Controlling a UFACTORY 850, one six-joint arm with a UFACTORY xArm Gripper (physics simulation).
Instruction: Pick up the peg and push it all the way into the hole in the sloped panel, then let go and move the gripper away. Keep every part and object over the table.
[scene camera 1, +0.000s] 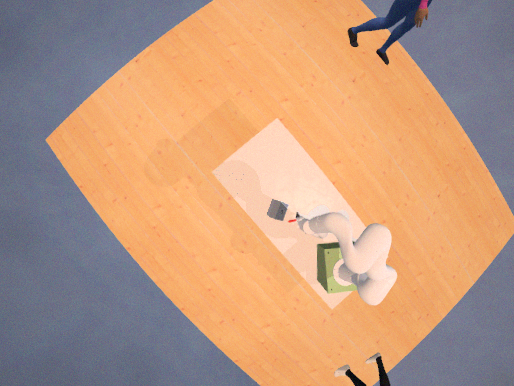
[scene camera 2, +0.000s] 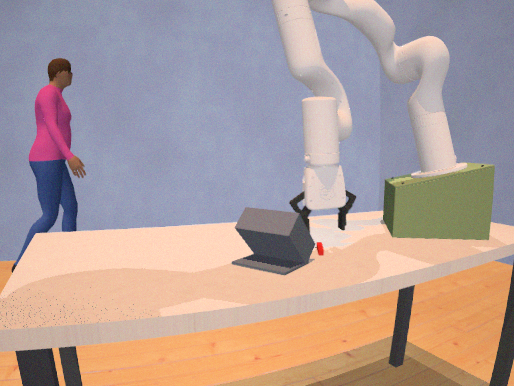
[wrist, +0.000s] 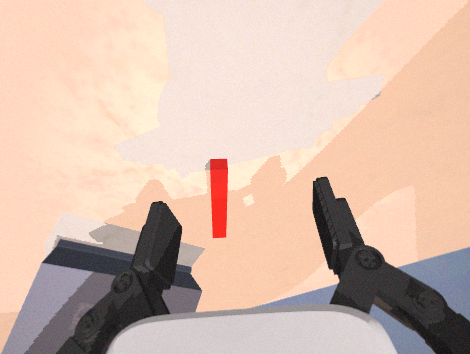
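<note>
The red peg (scene camera 1: 292, 220) (scene camera 2: 320, 248) (wrist: 219, 200) lies flat on the table, close beside the dark grey block with the sloped panel (scene camera 1: 276, 209) (scene camera 2: 275, 237) (wrist: 52, 287). The hole cannot be made out clearly in these views. My gripper (scene camera 1: 297, 216) (scene camera 2: 324, 229) (wrist: 240, 204) is open, with nothing between its fingers. It points down and hangs a little above the table near the peg. In the wrist view the peg shows between the two fingers, nearer the left one, and the left finger overlaps the block.
The pale table (scene camera 1: 280, 145) (scene camera 2: 125, 250) carries the block and the green box (scene camera 1: 327, 270) (scene camera 2: 442, 205) under the arm's base. The block stands close to the left finger. One person (scene camera 1: 395, 25) (scene camera 2: 52, 125) is beyond the table; another person's legs (scene camera 1: 382, 370) show at the lower edge of scene camera 1.
</note>
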